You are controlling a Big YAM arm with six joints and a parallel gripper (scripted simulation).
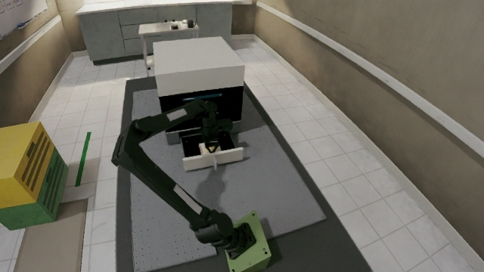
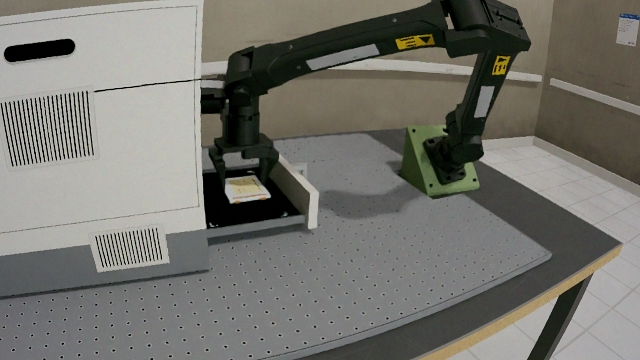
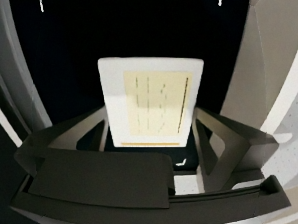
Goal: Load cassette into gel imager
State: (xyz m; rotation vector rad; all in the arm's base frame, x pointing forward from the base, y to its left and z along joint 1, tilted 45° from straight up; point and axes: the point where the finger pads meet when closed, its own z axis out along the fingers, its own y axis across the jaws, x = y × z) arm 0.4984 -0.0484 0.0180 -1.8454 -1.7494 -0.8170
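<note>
Now: the imager drawer 3 cm ahead of my hand. Round my hand: cassette (1 cm to the left, 1 cm below).
</note>
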